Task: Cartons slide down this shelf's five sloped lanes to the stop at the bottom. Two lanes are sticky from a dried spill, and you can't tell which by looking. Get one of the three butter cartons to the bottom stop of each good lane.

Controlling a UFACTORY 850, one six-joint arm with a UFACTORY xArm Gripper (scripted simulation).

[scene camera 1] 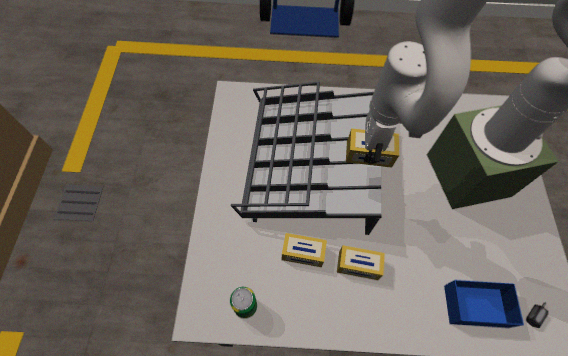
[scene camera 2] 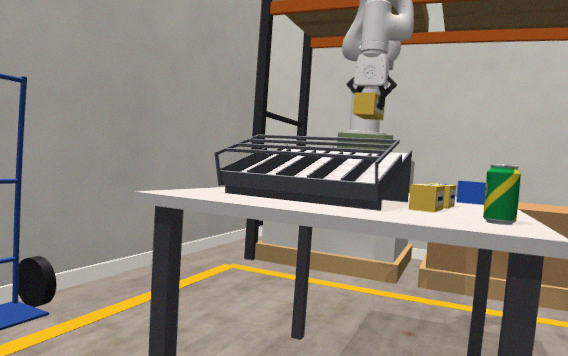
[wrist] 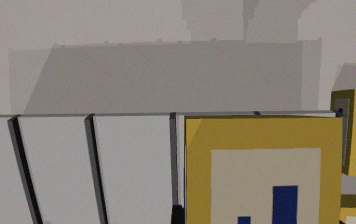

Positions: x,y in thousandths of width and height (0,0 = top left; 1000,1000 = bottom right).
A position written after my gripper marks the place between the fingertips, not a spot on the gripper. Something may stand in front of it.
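Observation:
You've got my gripper (scene camera 1: 651,420) showing here, and a blue bin (scene camera 1: 841,847) with it. I can also see a butter carton (scene camera 1: 626,428), a butter carton (scene camera 1: 631,737) and a butter carton (scene camera 1: 527,701). As for the wrist view, the blue bin is out of frame there.

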